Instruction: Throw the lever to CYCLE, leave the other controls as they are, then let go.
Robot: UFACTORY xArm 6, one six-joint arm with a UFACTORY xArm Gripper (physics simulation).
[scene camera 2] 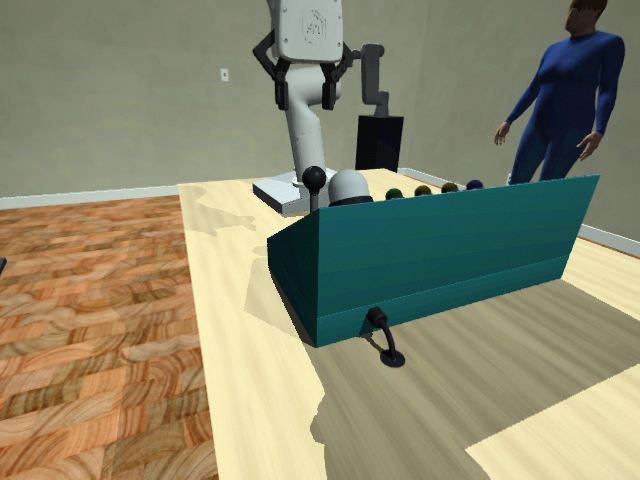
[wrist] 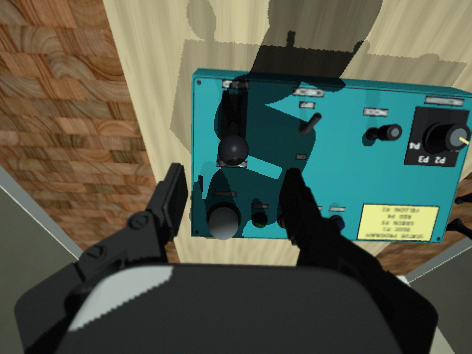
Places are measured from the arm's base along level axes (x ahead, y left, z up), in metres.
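Pixels of known places: gripper, between the fingertips: (scene camera 2: 306,109) (wrist: 234,180).
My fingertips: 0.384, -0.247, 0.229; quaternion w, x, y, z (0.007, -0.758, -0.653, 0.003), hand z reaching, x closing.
Note:
Ahead of a thing's pixels: the offset from my fingertips to its top centre, as dx, dy, dz. "spot": to the spot under its first point.
The teal control box (scene camera 2: 444,248) (wrist: 345,185) stands on the table. Its lever has a black ball knob {+0.038, -0.006, -0.083} (scene camera 2: 313,178) (wrist: 233,150). In the wrist view the knob is at the CYCLE end of the dark slot, beside the CYCLE label (wrist: 225,164) and away from the HOLD label {spot: -0.012, +0.002, -0.219} (wrist: 235,85). My gripper (scene camera 2: 305,107) (wrist: 234,180) is open and empty. It is raised above the box, with its fingers apart from the knob. The toggle switch {+0.043, +0.115, -0.152} (wrist: 311,124) leans toward the OFF label {spot: +0.028, +0.118, -0.207} (wrist: 307,105).
A large grey dome button {spot: +0.190, -0.052, -0.076} (scene camera 2: 348,187) (wrist: 223,220) and small coloured buttons line one edge of the panel. A black knob {+0.058, +0.234, -0.145} (wrist: 392,132), a rotary dial {+0.090, +0.350, -0.149} (wrist: 456,136) and a yellow note {spot: +0.232, +0.293, -0.108} (wrist: 398,222) are on the panel. A black cable {spot: +0.262, -0.028, -0.256} (scene camera 2: 389,335) leaves the box's back. A person (scene camera 2: 576,87) stands beyond the table.

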